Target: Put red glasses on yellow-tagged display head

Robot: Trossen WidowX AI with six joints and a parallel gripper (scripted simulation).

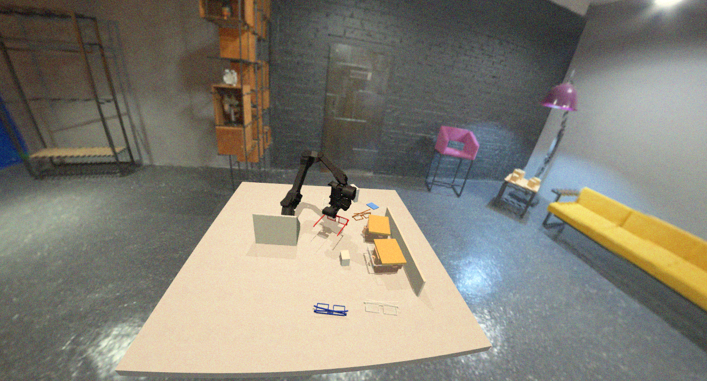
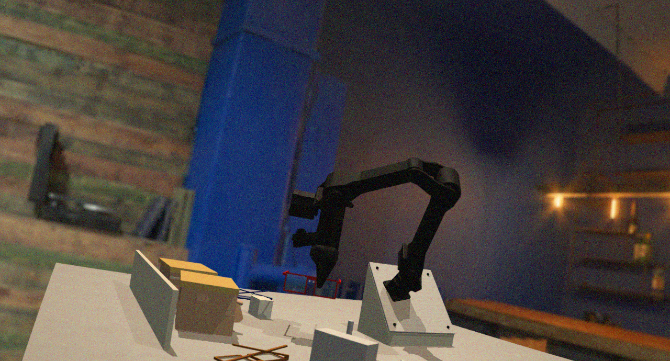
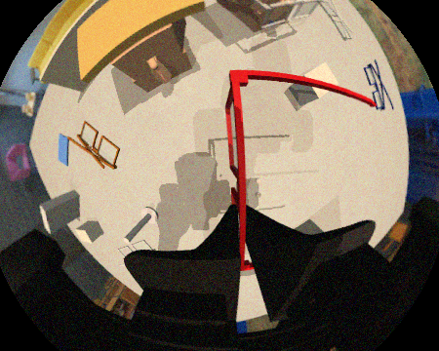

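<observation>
Now: gripper tip 40 mm past the red glasses, 70 mm to the left of it and 10 mm below it. From my gripper tip the other things lie so: long grey wall: 350 mm ahead, 180 mm to the right, 70 mm below; blue tag: 360 mm ahead, 290 mm to the left, 120 mm below.
</observation>
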